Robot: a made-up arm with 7 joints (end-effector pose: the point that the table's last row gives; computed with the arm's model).
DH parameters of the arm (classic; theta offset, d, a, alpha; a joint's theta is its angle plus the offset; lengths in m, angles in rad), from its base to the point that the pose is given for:
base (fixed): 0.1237 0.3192 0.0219 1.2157
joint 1: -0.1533 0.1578 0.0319 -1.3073
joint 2: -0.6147 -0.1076 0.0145 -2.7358
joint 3: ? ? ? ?
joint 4: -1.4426 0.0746 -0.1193 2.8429
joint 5: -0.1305 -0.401 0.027 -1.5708
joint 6: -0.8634 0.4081 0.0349 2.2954
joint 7: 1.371 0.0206 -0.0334 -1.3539
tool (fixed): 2.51 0.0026 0 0
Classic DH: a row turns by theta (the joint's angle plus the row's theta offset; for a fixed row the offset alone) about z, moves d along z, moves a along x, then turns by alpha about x.
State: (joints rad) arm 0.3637 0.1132 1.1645 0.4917 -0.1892 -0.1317 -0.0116
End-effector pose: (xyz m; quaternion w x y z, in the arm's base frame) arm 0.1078 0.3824 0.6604 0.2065 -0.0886 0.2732 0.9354
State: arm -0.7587 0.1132 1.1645 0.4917 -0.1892 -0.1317 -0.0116
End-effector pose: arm 0.4494 0.2943 0.3111 0.2072 0.4260 0.4075 0.7807
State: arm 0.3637 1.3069 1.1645 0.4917 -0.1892 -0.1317 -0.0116
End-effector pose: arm -0.4118 0.1531 0.5621 0.3617 0.2168 -0.2948 -0.8575
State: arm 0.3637 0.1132 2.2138 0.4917 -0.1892 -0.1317 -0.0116
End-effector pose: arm 0.5982 -0.0166 0.6894 0.5670 0.2288 0.1619 0.7745
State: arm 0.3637 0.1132 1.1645 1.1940 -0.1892 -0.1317 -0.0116
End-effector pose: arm 0.0098 0.3623 0.5531 0.0292 0.1516 0.4464 0.8814
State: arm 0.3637 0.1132 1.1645 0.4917 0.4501 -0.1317 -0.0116
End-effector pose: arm 0.1876 0.3759 0.8806 0.3510 -0.2287 0.0282 0.9076
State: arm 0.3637 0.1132 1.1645 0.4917 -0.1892 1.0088 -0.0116
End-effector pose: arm 0.0871 0.4012 0.6622 0.3041 0.4018 0.0257 0.8634
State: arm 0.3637 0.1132 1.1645 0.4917 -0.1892 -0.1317 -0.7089
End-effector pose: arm 0.1152 0.3989 0.6744 0.3538 0.1892 0.3789 0.8339
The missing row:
joint 3: 1.3262 -0.3038 -0.1723 -1.6083
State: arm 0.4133 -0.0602 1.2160 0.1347 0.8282 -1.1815 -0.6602
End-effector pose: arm 0.1159 0.2086 1.1273 0.7641 -0.4169 -0.0024 0.4922
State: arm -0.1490 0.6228 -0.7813 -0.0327 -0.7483 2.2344 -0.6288
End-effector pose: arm -0.3962 -0.5219 0.4131 0.1964 -0.5182 -0.6975 -0.4543
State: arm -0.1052 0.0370 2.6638 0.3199 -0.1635 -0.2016 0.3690
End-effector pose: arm 0.6436 -0.4607 0.3770 0.7291 0.2339 0.3160 0.5601
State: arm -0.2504 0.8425 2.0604 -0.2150 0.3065 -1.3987 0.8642
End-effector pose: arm 0.7078 0.1786 0.6561 0.0151 0.6590 -0.5074 -0.5551
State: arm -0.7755 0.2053 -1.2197 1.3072 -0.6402 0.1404 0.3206
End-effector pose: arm -0.2427 -0.5731 0.5564 0.7752 0.2088 -0.4249 -0.4182
